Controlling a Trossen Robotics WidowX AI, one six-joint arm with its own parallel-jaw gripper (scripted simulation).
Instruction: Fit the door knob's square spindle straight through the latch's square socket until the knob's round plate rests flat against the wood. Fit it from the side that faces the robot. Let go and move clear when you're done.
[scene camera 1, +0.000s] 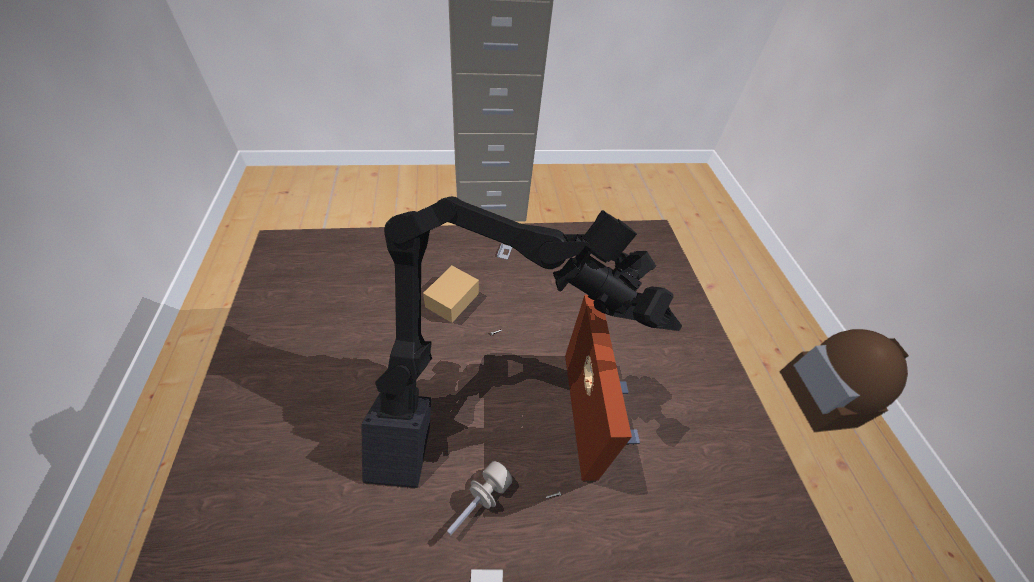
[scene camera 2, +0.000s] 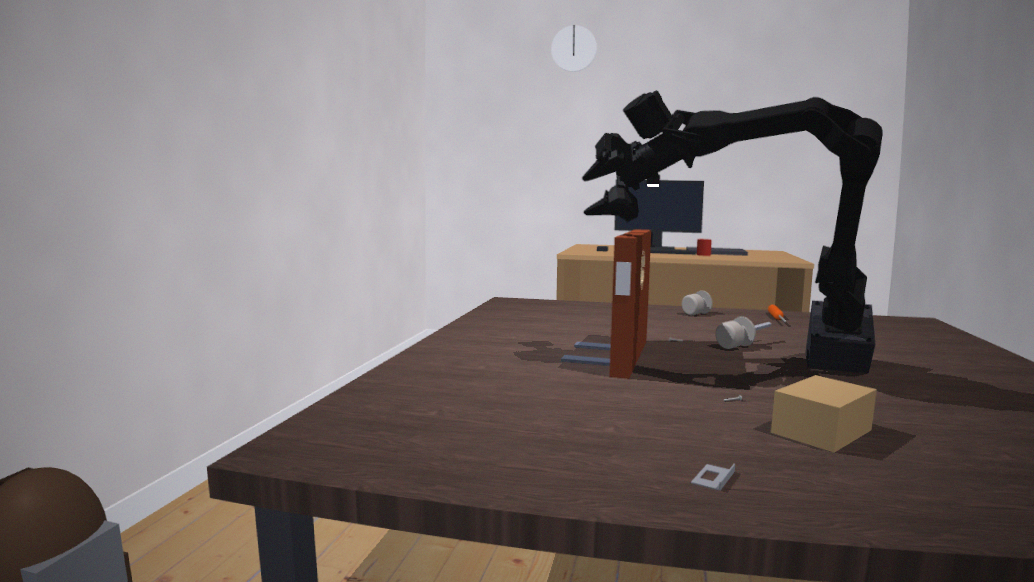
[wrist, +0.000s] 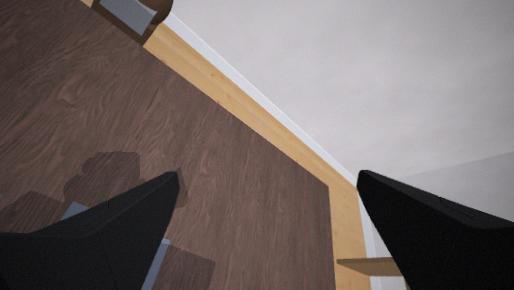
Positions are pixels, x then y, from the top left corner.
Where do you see a cardboard box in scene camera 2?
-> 829, 414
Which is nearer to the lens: the door knob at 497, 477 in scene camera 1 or the cardboard box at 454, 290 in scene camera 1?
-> The door knob.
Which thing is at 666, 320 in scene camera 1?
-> My gripper.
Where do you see my gripper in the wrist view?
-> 269, 179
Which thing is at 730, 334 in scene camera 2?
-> A door knob.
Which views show the door knob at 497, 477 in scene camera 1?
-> Scene camera 1 and scene camera 2 only.
